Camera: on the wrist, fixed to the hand. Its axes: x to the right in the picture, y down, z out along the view.
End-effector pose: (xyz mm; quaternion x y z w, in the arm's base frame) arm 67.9 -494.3 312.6 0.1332 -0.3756 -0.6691 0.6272
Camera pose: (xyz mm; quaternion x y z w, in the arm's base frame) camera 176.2 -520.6 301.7 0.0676 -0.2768 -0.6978 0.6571
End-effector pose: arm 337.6 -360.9 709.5 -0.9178 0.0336 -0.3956 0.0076
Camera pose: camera 272.3 -430.7 767.8 0.9009 -0.0942 0.4117 0.0999
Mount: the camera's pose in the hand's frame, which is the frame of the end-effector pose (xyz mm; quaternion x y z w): 2.3 70.9 -86.6 -0.1220 0.0255 0.0135 0.9921
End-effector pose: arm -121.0 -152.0 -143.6 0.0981 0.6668 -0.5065 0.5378
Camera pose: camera -127.5 -52.2 -193.8 0.0536 0.7357 -0.4114 0.5354
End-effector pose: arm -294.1 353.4 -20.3 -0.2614 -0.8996 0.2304 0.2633
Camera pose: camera -219.6 432.4 6.8 -0.3095 -0.9104 0.1157 0.2492
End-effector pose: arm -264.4 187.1 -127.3 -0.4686 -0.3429 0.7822 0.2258
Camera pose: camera -190.8 169.8 -209.9 -0.5170 -0.4235 0.7253 0.1650
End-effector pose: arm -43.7 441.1 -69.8 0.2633 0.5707 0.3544 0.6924
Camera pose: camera -141.6 482.7 -34.8 0.1754 0.5371 0.4373 0.6997
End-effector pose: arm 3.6 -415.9 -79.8 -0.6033 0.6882 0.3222 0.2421
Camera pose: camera -61.9 -476.6 -12.3 -0.6270 0.6578 0.3915 0.1447
